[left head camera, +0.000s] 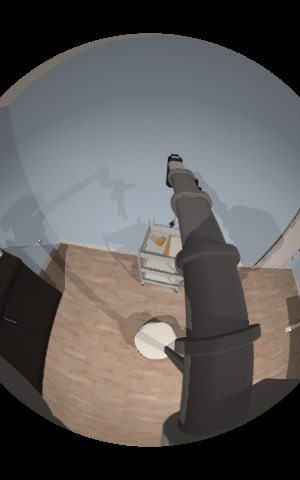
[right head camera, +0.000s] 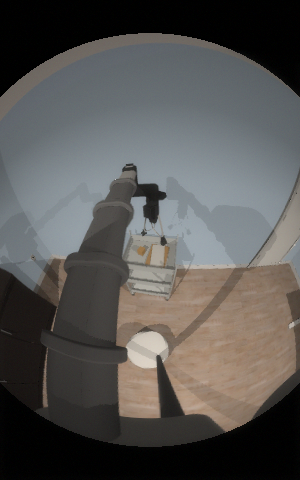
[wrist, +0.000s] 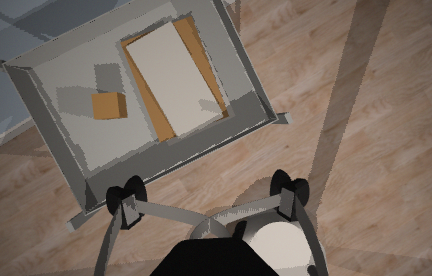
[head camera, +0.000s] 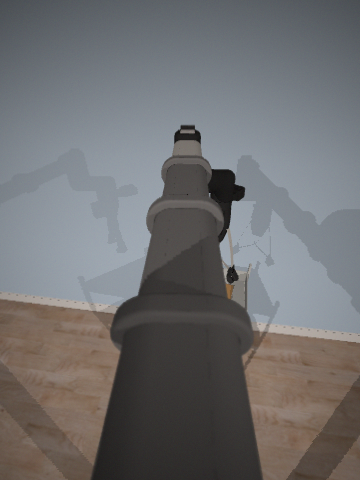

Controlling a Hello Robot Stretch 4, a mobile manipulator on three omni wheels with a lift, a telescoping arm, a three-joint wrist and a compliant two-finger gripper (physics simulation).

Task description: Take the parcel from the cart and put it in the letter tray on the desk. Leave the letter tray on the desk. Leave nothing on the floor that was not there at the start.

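Places are measured from the robot's base along level axes (x left, y back, z up), in centimetres.
Pixels of known places: gripper, fingertip midpoint: (right head camera: 152, 239) (wrist: 208, 188); robot's base, link origin: (left head camera: 154, 339) (right head camera: 147, 348).
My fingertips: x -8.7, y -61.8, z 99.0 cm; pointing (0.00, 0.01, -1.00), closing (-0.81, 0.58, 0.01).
Observation:
Ahead of a thing's pixels: the offset from my fingertips to its middle. "*": to the spot under its first point.
A small orange-brown box @[dx +10.1, dy -19.6, dz -32.7 cm] (left head camera: 160, 241) (right head camera: 141, 250) (wrist: 106, 106) sits in the top tray of the grey cart (right head camera: 150, 278) (wrist: 45, 120), on the left in the wrist view. Beside it, apart, a long white block @[dx -4.0, dy -16.1, dz -34.0 cm] (right head camera: 158, 252) (wrist: 170, 80) lies on a wider brown piece @[* dx +3.6, dy -14.8, dz -34.5 cm] (wrist: 151, 106). My gripper (right head camera: 154, 237) (wrist: 208, 188) is open and empty, its fingertips wide apart. In the wrist view the fingertips show just below the cart's near rim, the left one close to its lower corner. The letter tray and desk do not show. The arm hides part of the cart in the head view.
The arm (head camera: 185, 380) (left head camera: 215, 305) (right head camera: 90, 325) is stretched far out towards the cart. A blue-grey wall stands behind the cart. A round white disc (left head camera: 156, 341) (right head camera: 148, 349) (wrist: 282, 247) is low over the floor. A dark cabinet @[* dx +135.2, dy +74.3, dz -55.9 cm] (left head camera: 30, 320) (right head camera: 25, 325) stands at left.

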